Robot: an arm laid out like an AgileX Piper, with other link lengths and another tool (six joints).
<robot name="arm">
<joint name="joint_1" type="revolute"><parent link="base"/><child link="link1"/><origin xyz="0 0 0.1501" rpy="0 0 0"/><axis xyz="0 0 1"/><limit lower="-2.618" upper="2.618"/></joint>
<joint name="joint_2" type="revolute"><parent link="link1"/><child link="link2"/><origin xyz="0 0 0" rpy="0 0 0"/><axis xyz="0 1 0"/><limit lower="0" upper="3.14"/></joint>
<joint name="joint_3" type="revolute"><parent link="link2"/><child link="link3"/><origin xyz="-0.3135 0 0.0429" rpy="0 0 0"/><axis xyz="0 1 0"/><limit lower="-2.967" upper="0"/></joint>
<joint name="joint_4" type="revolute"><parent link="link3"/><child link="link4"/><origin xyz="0.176 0 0.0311" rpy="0 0 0"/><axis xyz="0.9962 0 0.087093"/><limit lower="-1.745" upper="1.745"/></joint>
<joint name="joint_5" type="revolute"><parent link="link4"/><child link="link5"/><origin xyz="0 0 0" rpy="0 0 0"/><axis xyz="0 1 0"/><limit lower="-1.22" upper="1.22"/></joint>
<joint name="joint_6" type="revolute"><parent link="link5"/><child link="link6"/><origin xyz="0.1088 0 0.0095" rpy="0 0 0"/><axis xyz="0.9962 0 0.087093"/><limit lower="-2.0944" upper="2.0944"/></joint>
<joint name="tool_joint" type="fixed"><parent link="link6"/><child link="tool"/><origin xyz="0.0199 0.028 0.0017" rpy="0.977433 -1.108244 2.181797"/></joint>
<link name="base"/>
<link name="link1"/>
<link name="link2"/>
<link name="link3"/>
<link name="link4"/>
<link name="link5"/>
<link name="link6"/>
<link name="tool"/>
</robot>
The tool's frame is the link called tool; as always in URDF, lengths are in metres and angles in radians.
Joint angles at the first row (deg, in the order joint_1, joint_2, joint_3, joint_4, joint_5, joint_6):
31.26 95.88 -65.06 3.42 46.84 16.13
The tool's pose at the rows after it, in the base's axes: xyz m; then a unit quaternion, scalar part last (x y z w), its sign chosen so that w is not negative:
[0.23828, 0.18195, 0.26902, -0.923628, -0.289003, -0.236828, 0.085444]
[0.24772, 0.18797, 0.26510, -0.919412, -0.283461, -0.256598, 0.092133]
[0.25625, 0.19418, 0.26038, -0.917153, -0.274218, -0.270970, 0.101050]
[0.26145, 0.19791, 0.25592, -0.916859, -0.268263, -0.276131, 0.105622]
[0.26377, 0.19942, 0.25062, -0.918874, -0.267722, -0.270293, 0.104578]
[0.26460, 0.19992, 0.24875, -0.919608, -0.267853, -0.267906, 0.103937]
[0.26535, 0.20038, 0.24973, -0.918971, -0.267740, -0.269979, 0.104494]
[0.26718, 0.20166, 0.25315, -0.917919, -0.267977, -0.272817, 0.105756]
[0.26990, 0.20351, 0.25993, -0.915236, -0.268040, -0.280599, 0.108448]
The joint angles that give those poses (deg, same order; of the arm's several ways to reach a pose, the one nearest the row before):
31.27 97.44 -65.02 3.42 43.79 16.13
31.26 98.89 -65.02 3.92 39.87 16.13
31.26 100.47 -65.02 5.04 36.38 16.13
31.26 101.67 -65.02 5.78 34.45 16.12
31.26 102.73 -65.13 5.89 34.21 16.13
31.26 103.11 -65.22 5.89 34.21 16.12
31.26 103.11 -65.47 5.89 34.22 16.13
31.27 103.11 -66.56 5.89 34.93 16.13
31.26 102.89 -68.21 5.89 35.82 16.12

